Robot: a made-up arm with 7 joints.
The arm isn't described. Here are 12 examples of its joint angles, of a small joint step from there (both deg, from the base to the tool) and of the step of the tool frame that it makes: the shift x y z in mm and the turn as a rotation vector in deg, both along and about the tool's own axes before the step.
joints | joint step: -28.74 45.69 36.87 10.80 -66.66 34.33 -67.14 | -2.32 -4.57 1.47 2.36 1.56 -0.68 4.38
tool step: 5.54 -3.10 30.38 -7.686 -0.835 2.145
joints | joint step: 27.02 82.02 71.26 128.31 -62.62 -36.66 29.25 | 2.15 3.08 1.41 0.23 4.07 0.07 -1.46
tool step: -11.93 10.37 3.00 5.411 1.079 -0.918
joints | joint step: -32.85 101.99 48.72 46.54 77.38 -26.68 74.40 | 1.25 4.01 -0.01 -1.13 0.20 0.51 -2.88
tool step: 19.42 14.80 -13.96 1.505 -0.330 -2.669
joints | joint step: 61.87 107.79 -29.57 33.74 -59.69 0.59 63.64 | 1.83 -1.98 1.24 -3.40 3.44 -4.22 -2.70
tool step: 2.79 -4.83 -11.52 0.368 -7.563 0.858
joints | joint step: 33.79 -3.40 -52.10 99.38 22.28 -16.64 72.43 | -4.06 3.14 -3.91 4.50 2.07 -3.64 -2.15
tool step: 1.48 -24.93 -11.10 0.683 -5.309 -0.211
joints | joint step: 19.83 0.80 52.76 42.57 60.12 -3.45 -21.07 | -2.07 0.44 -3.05 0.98 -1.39 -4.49 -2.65
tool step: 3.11 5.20 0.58 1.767 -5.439 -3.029
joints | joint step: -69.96 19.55 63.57 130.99 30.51 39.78 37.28 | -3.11 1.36 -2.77 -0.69 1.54 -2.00 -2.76
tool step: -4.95 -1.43 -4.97 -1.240 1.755 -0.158
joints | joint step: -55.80 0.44 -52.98 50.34 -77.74 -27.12 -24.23 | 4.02 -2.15 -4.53 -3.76 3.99 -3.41 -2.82
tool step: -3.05 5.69 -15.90 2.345 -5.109 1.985
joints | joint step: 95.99 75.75 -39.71 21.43 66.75 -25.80 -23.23 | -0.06 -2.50 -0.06 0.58 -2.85 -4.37 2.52
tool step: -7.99 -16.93 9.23 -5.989 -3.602 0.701
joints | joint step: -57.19 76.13 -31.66 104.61 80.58 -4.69 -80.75 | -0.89 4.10 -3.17 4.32 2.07 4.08 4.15
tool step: -2.64 8.06 12.17 -6.739 1.848 -8.381
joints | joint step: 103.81 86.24 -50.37 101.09 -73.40 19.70 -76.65 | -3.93 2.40 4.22 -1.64 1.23 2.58 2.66
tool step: -11.51 1.93 10.57 -5.720 -0.485 -3.906
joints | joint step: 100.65 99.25 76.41 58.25 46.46 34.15 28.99 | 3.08 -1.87 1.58 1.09 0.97 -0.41 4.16
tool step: 0.74 9.42 15.75 -3.275 -4.739 2.553
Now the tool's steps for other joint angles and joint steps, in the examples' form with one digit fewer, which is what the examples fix.
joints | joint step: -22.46 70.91 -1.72 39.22 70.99 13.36 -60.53 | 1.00 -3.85 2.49 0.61 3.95 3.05 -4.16
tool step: -14.8 -9.5 7.9 0.68 9.10 0.77
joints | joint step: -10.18 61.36 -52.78 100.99 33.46 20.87 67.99 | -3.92 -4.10 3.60 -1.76 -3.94 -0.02 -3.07
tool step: -4.1 5.1 -13.6 3.71 -0.58 -0.46
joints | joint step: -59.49 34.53 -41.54 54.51 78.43 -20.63 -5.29 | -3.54 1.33 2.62 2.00 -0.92 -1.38 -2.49
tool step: -1.7 11.1 10.7 3.50 -1.18 -0.14
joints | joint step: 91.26 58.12 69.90 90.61 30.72 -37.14 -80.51 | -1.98 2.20 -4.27 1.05 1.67 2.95 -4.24
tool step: -3.1 -7.8 18.6 -1.06 4.27 -3.26
